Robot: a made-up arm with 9 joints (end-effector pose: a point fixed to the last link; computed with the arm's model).
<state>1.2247 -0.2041 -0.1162 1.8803 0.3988 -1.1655 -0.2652 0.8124 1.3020</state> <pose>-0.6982 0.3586 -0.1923 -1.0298 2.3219 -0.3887</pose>
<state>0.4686 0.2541 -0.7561 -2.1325 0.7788 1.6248 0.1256 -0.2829 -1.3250</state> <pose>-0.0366 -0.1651 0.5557 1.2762 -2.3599 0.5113</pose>
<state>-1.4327 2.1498 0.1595 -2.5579 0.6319 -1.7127 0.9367 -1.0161 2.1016</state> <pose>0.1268 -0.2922 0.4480 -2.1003 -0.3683 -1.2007</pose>
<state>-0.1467 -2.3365 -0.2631 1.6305 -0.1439 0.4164 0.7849 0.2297 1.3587</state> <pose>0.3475 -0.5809 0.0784 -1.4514 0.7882 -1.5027</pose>
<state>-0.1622 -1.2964 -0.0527 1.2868 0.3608 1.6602 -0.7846 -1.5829 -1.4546</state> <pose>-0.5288 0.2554 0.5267 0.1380 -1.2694 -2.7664</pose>
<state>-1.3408 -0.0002 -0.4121 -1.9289 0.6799 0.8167 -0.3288 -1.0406 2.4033</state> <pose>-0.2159 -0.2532 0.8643 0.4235 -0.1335 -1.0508</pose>
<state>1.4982 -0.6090 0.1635 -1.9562 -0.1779 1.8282 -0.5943 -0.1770 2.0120</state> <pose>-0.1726 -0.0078 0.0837 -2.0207 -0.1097 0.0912</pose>
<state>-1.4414 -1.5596 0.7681 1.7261 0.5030 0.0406 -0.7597 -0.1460 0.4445</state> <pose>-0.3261 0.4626 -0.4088 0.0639 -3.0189 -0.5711</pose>
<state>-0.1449 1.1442 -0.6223 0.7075 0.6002 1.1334 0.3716 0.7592 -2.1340</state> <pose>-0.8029 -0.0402 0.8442 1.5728 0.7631 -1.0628</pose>
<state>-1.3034 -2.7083 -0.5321 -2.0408 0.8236 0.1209 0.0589 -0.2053 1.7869</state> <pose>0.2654 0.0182 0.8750 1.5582 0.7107 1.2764</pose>
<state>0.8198 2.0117 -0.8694 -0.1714 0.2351 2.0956 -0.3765 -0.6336 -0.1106</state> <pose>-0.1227 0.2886 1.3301 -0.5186 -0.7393 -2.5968</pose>
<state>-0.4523 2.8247 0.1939 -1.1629 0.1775 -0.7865 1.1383 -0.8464 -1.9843</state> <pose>-0.2326 -0.5659 0.7092 0.8504 -2.1679 1.3462</pose>
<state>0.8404 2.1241 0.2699 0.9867 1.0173 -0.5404 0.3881 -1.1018 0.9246</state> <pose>-0.8136 -0.0979 0.8751 -0.7652 -1.5278 1.9948</pose>
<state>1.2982 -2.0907 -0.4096 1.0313 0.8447 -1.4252 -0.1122 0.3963 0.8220</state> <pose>-0.8392 -0.8369 1.0278 1.4208 -0.9829 0.0277</pose>
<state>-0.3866 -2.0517 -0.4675 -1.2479 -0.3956 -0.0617 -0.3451 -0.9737 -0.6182</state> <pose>-0.0605 -0.0316 0.7180 0.1856 -0.0238 1.3317</pose>
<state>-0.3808 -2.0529 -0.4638 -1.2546 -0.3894 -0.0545 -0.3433 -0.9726 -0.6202</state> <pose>-0.0624 -0.0296 0.7190 0.1714 -0.0213 1.3322</pose>
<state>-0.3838 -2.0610 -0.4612 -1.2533 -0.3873 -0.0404 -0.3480 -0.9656 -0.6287</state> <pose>-0.0641 -0.0384 0.7198 0.1724 -0.0400 1.3312</pose>
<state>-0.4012 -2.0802 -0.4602 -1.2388 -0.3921 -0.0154 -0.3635 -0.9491 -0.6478</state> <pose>-0.0658 -0.0646 0.7194 0.1977 -0.0938 1.3271</pose>
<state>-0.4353 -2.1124 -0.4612 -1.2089 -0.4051 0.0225 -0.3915 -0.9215 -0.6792</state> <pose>-0.0687 -0.1107 0.7140 0.2502 -0.1903 1.3175</pose>
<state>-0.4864 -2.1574 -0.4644 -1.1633 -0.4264 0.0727 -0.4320 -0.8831 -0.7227</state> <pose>-0.0745 -0.1748 0.6970 0.3279 -0.3323 1.2985</pose>
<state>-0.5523 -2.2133 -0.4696 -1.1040 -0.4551 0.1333 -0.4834 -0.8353 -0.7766</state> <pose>-0.0837 -0.2493 0.6603 0.4244 -0.5172 1.2654</pose>
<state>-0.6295 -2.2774 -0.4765 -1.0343 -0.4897 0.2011 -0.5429 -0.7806 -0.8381</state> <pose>-0.0952 -0.3224 0.5990 0.5309 -0.7373 1.2130</pose>
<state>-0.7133 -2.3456 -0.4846 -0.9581 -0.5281 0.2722 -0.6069 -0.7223 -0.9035</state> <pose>-0.1055 -0.3805 0.5147 0.6389 -0.9798 1.1377</pose>
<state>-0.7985 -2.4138 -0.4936 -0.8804 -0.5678 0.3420 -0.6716 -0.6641 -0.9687</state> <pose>-0.1105 -0.4134 0.4167 0.7406 -1.2277 1.0397</pose>
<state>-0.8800 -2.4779 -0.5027 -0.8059 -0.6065 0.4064 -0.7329 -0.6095 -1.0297</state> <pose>-0.1077 -0.4191 0.3189 0.8306 -1.4629 0.9245</pose>
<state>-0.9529 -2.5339 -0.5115 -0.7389 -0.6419 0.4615 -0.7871 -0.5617 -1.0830</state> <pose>-0.0977 -0.4033 0.2339 0.9063 -1.6688 0.8027</pose>
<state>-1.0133 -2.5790 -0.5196 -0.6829 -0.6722 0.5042 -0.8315 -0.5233 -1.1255</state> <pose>-0.0836 -0.3764 0.1688 0.9671 -1.8336 0.6885</pose>
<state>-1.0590 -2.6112 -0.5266 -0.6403 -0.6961 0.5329 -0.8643 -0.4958 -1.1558</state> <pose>-0.0695 -0.3484 0.1247 1.0140 -1.9513 0.5953</pose>
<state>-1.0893 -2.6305 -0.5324 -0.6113 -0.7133 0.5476 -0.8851 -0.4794 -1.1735</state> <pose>-0.0585 -0.3264 0.0986 1.0487 -2.0230 0.5320</pose>
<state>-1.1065 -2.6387 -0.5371 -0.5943 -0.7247 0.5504 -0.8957 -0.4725 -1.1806</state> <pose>-0.0514 -0.3123 0.0855 1.0741 -2.0563 0.4986</pose>
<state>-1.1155 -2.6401 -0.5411 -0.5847 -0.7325 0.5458 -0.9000 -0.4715 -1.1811</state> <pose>-0.0473 -0.3040 0.0798 1.0939 -2.0664 0.4851</pose>
